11 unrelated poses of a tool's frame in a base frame.
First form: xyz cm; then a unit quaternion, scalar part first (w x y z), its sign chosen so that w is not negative.
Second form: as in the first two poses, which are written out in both.
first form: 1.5, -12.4, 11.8, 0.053, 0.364, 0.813, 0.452
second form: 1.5, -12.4, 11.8, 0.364, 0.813, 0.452, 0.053
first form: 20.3, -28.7, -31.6, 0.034, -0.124, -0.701, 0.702
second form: 20.3, -28.7, -31.6, -0.124, -0.701, 0.702, 0.034
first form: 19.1, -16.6, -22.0, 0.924, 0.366, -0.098, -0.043
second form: 19.1, -16.6, -22.0, 0.366, -0.098, -0.043, 0.924
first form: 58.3, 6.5, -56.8, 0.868, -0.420, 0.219, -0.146
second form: 58.3, 6.5, -56.8, -0.420, 0.219, -0.146, 0.868
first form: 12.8, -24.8, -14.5, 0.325, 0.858, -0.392, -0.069
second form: 12.8, -24.8, -14.5, 0.858, -0.392, -0.069, 0.325
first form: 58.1, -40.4, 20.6, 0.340, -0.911, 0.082, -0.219
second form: 58.1, -40.4, 20.6, -0.911, 0.082, -0.219, 0.340
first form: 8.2, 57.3, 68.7, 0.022, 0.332, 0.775, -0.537
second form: 8.2, 57.3, 68.7, 0.332, 0.775, -0.537, 0.022
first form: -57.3, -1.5, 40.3, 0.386, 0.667, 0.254, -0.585
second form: -57.3, -1.5, 40.3, 0.667, 0.254, -0.585, 0.386
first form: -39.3, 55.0, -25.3, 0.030, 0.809, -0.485, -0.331
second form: -39.3, 55.0, -25.3, 0.809, -0.485, -0.331, 0.030
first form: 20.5, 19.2, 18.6, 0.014, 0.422, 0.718, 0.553
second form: 20.5, 19.2, 18.6, 0.422, 0.718, 0.553, 0.014
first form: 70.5, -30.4, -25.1, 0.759, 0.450, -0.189, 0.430
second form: 70.5, -30.4, -25.1, 0.450, -0.189, 0.430, 0.759
